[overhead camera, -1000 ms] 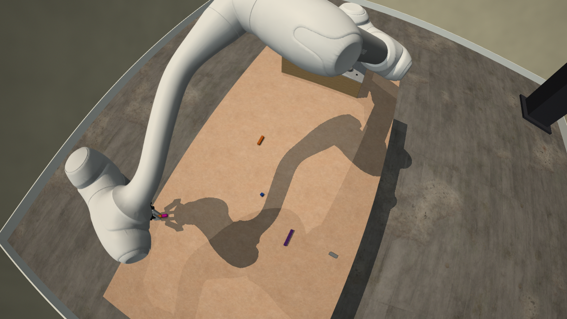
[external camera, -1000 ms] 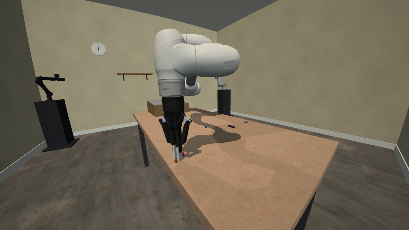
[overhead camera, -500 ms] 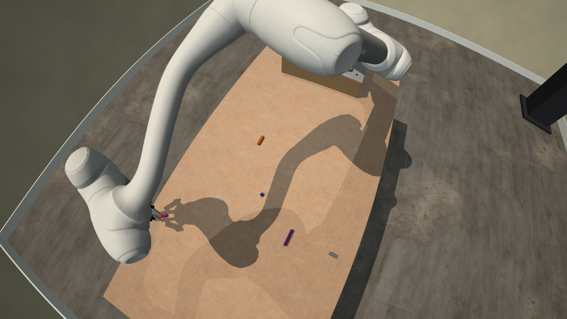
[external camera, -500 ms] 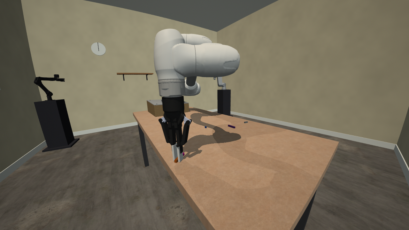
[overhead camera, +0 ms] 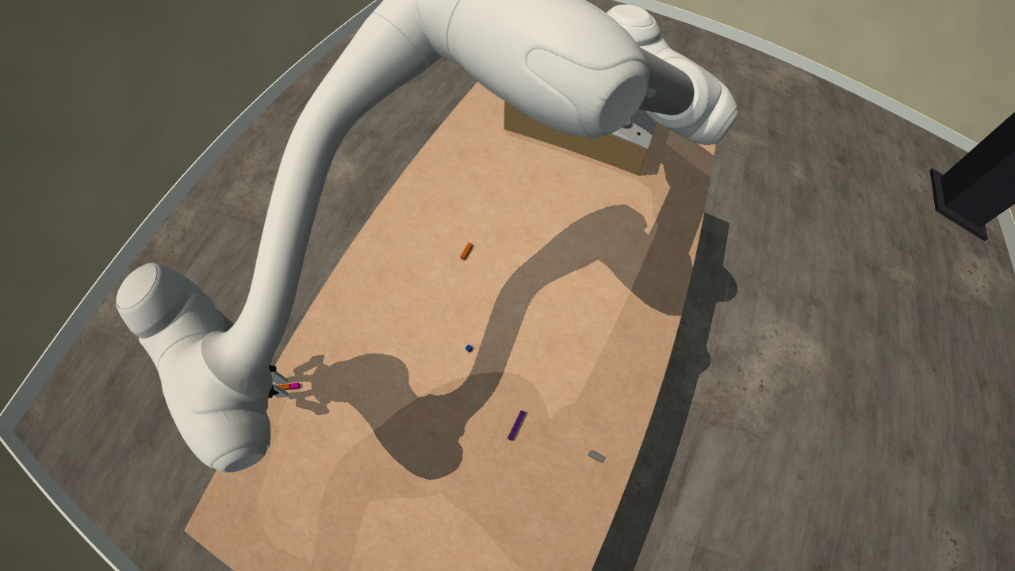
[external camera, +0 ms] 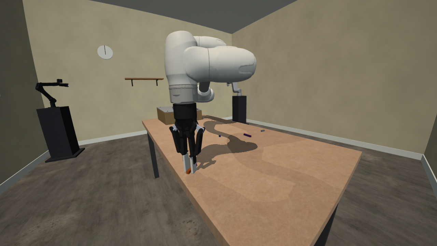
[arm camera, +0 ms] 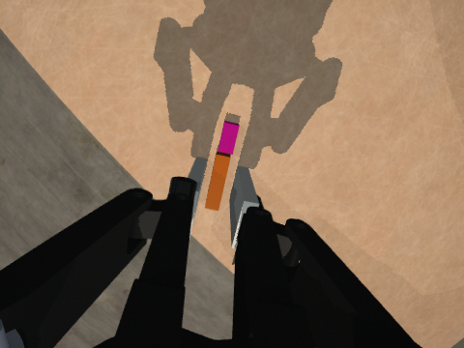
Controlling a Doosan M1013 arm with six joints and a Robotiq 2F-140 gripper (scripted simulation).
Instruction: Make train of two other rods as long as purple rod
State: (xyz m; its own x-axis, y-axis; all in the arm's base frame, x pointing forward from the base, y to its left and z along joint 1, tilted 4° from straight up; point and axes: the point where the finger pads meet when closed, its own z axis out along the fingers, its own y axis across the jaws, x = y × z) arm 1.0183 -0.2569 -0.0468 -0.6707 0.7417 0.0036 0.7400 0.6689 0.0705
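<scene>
Right now the orange rod is 30 mm below my hand. Also, from my hand: purple rod: 200 mm behind, 440 mm to the left, 30 mm below; magenta rod: 20 mm behind, 20 mm to the left, 30 mm below; blue rod: 290 mm behind, 290 mm to the left, 30 mm below.
</scene>
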